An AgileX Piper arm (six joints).
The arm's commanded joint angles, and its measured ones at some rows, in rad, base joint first. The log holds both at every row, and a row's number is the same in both.
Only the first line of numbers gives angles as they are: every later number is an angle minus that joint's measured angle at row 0.
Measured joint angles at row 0:
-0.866, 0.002, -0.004, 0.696, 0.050, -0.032
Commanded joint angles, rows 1 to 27:
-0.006, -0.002, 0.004, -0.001, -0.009, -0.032
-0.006, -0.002, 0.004, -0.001, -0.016, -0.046
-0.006, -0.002, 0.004, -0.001, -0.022, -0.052
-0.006, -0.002, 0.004, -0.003, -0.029, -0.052
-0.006, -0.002, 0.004, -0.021, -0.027, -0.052
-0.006, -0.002, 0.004, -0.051, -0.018, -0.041
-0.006, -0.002, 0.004, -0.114, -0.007, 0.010
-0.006, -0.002, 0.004, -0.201, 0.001, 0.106
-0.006, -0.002, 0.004, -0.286, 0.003, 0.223
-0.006, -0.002, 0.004, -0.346, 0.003, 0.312
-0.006, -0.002, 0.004, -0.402, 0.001, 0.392
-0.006, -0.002, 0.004, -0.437, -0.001, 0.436
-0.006, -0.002, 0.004, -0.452, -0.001, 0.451
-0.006, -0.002, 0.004, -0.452, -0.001, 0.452
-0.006, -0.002, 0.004, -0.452, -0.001, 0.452
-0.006, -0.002, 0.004, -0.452, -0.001, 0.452
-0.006, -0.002, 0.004, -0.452, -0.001, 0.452
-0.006, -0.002, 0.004, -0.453, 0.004, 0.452
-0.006, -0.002, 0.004, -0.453, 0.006, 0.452
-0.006, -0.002, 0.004, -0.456, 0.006, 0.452
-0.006, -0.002, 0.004, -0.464, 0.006, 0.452
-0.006, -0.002, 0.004, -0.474, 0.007, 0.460
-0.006, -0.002, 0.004, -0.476, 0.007, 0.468
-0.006, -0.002, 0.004, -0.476, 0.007, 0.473
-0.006, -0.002, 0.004, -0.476, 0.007, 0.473
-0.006, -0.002, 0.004, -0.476, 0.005, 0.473
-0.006, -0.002, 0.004, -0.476, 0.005, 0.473
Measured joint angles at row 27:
0.000, 0.000, 0.000, -0.461, 0.001, 0.463
